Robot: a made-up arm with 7 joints. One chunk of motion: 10 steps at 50 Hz.
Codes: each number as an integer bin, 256 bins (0 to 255) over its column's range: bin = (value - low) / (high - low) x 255, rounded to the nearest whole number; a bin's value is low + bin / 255 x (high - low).
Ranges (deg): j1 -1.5..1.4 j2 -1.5..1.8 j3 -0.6..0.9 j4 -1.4..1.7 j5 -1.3..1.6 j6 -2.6..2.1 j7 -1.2..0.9
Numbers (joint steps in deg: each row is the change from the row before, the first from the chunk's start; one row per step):
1: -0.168 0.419 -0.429 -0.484 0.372 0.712 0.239
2: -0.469 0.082 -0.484 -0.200 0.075 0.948 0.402
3: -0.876 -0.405 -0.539 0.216 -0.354 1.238 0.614
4: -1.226 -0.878 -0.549 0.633 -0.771 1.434 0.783
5: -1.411 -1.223 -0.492 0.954 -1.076 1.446 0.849
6: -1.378 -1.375 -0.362 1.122 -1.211 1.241 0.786
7: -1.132 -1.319 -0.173 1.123 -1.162 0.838 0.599
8: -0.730 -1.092 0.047 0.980 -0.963 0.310 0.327
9: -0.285 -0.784 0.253 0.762 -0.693 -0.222 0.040
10: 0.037 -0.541 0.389 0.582 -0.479 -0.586 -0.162
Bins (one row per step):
1: 117 148 29 75 147 180 175
2: 91 122 20 99 121 192 195
3: 55 85 10 133 83 208 220
4: 24 48 9 167 47 219 241
5: 8 21 18 194 20 220 249
6: 11 10 40 207 8 208 241
7: 32 14 73 208 12 187 218
8: 68 32 110 196 30 158 185
9: 107 55 145 178 53 129 151
10: 135 74 168 163 72 109 126

